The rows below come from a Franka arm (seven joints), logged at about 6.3 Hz.
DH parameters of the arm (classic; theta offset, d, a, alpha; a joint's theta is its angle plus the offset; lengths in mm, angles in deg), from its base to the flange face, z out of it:
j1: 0 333 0 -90
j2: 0 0 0 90
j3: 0 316 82.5 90
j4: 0 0 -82.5 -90
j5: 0 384 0 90
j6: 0 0 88 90
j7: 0 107 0 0
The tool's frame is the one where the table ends.
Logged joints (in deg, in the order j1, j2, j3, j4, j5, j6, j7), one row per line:
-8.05, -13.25, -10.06, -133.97, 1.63, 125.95, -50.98
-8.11, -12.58, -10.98, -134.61, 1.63, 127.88, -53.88
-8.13, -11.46, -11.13, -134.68, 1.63, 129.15, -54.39
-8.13, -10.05, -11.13, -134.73, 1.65, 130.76, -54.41
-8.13, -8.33, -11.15, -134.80, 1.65, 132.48, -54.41
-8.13, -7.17, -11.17, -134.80, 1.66, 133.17, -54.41
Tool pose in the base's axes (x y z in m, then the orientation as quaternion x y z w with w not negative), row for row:
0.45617, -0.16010, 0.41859, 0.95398, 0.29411, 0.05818, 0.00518
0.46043, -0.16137, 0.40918, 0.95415, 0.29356, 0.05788, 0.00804
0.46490, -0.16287, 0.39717, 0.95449, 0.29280, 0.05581, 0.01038
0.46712, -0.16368, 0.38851, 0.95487, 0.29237, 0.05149, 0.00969
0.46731, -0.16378, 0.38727, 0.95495, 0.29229, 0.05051, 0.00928
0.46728, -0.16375, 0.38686, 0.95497, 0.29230, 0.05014, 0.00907
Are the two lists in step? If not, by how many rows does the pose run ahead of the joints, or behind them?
The pose runs 2 rows ahead of the joints: the pose in row i belongs to the joints in row i + 2.
